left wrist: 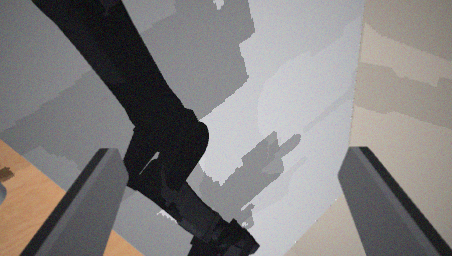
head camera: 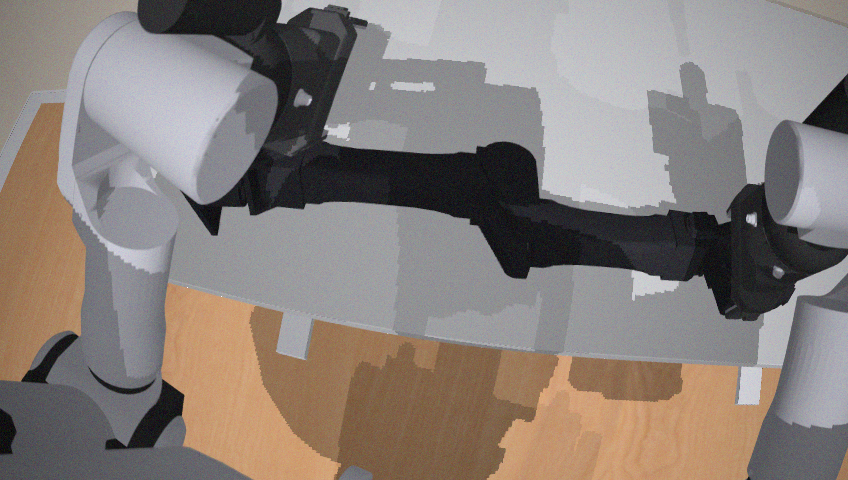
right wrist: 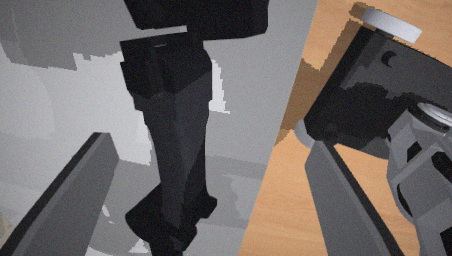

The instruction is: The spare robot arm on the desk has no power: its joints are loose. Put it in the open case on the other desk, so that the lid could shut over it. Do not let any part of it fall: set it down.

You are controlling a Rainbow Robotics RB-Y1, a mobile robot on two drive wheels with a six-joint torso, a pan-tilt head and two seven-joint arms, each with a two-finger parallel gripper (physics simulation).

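Pixels of known places: left gripper, fingertip midpoint: [left wrist: 232, 161] [head camera: 337, 76]; right gripper, fingertip midpoint: [head camera: 734, 264] [right wrist: 213, 150]; robot's base, link origin: [right wrist: 340, 78].
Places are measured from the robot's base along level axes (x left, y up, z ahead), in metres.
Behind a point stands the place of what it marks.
Note:
The spare robot arm [head camera: 416, 178] [left wrist: 165, 135] [right wrist: 182, 120], black and jointed, lies stretched across the desk with a bulky elbow in the middle. My left gripper [head camera: 312, 89] {x 0.247, y 1.003, z 0.476 m} [left wrist: 232, 161] {x 0.247, y 1.003, z 0.476 m} is open and empty above the arm's left part in the head view. In the left wrist view the elbow shows close to the left-hand finger. My right gripper [head camera: 755, 255] {x -0.172, y 0.894, z 0.477 m} [right wrist: 213, 150] {x -0.172, y 0.894, z 0.477 m} is open and empty over the arm's right end in the head view; in the right wrist view a link runs between its fingers. The arm's ends are partly hidden. The open case does not show in these views.
The light grey desk [head camera: 267, 255] {x 0.369, y 0.721, z 0.369 m} [left wrist: 320, 90] {x -0.004, y 0.721, z 0.974 m} [right wrist: 245, 115] {x -0.092, y 0.721, z 0.443 m} has a near edge above a wooden floor [head camera: 624, 416] {x -0.291, y 0.001, z 0.422 m} and legs [head camera: 294, 337] below. A dark boxy body [right wrist: 350, 90] {x -0.022, y 0.191, z 0.034 m} with pale round parts and a grey jointed structure [right wrist: 425, 185] {x -0.011, y 0.619, z -0.016 m} stand beside the desk in the right wrist view.

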